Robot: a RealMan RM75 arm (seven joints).
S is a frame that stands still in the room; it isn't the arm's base.
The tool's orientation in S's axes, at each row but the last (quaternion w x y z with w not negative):
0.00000, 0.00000, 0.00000, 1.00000
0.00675, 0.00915, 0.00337, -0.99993
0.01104, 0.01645, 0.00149, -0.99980
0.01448, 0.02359, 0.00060, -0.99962
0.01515, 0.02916, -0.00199, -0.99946
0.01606, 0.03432, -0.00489, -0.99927
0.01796, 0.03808, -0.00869, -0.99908
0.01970, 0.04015, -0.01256, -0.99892
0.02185, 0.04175, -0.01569, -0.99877
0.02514, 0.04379, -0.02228, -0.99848
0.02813, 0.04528, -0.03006, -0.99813
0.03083, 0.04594, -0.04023, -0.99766
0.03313, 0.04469, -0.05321, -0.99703
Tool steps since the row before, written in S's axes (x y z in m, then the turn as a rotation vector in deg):
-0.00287, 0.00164, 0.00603, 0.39, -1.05, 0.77
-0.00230, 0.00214, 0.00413, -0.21, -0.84, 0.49
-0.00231, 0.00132, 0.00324, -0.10, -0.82, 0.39
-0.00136, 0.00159, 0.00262, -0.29, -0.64, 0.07
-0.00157, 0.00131, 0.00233, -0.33, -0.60, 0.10
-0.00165, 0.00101, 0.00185, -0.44, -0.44, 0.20
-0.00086, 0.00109, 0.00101, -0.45, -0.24, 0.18
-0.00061, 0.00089, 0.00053, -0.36, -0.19, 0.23
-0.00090, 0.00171, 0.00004, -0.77, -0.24, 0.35
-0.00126, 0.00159, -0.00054, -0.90, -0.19, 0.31
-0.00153, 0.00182, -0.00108, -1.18, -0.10, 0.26
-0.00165, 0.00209, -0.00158, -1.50, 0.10, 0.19
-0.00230, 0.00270, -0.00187, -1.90, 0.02, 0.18
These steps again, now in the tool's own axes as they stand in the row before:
0.00287, -0.00164, 0.00603, -0.39, 1.05, 0.77
0.00219, -0.00220, 0.00416, 0.21, 0.83, 0.50
0.00217, -0.00138, 0.00331, 0.11, 0.82, 0.40
0.00119, -0.00163, 0.00268, 0.30, 0.63, 0.08
0.00139, -0.00135, 0.00242, 0.34, 0.59, 0.12
0.00149, -0.00104, 0.00197, 0.44, 0.43, 0.23
0.00074, -0.00110, 0.00109, 0.44, 0.23, 0.21
0.00053, -0.00090, 0.00060, 0.35, 0.18, 0.25
0.00082, -0.00174, 0.00017, 0.75, 0.22, 0.41
0.00122, -0.00167, -0.00036, 0.88, 0.16, 0.38
0.00151, -0.00196, -0.00083, 1.16, 0.05, 0.36
0.00164, -0.00231, -0.00125, 1.47, -0.17, 0.34
0.00225, -0.00302, -0.00136, 1.87, -0.12, 0.36

